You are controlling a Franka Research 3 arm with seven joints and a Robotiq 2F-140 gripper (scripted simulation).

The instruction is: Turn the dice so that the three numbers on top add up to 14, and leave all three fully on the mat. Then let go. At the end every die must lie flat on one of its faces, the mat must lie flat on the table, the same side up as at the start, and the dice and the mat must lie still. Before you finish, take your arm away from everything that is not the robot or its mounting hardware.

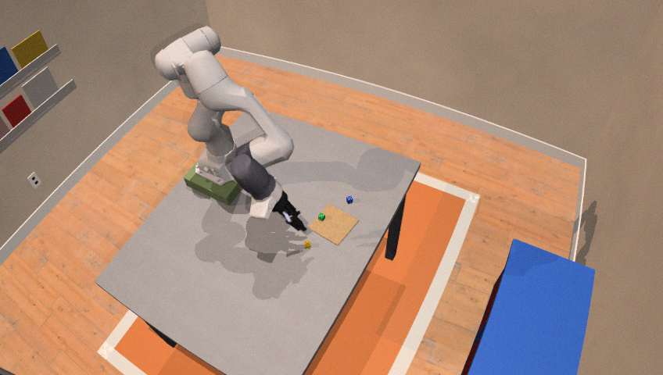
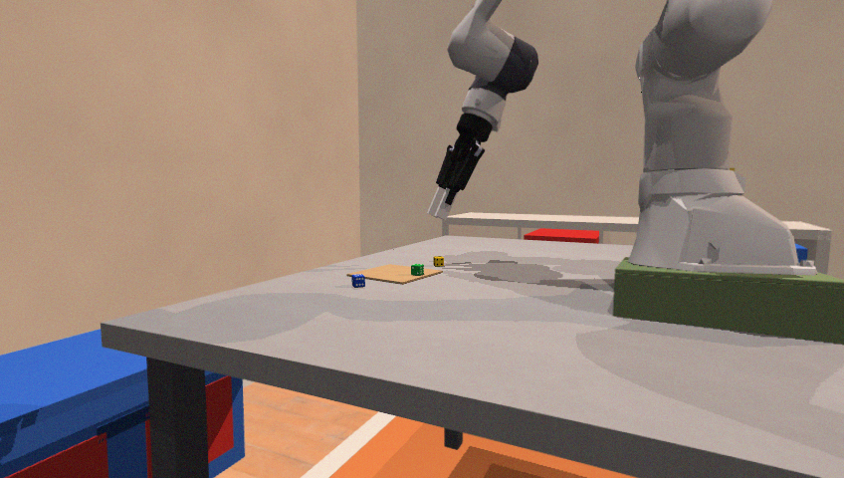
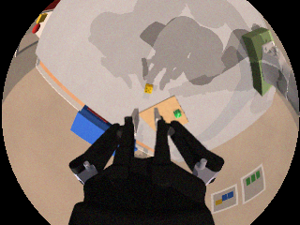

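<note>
The yellow die is 130 mm below my hand and 10 mm ahead of it. Also, from my hand: tan mat (140 mm below, 130 mm to the left, 70 mm ahead); blue die (250 mm to the left, 130 mm below, 90 mm ahead); green die (140 mm to the left, 130 mm below, 20 mm ahead).
</note>
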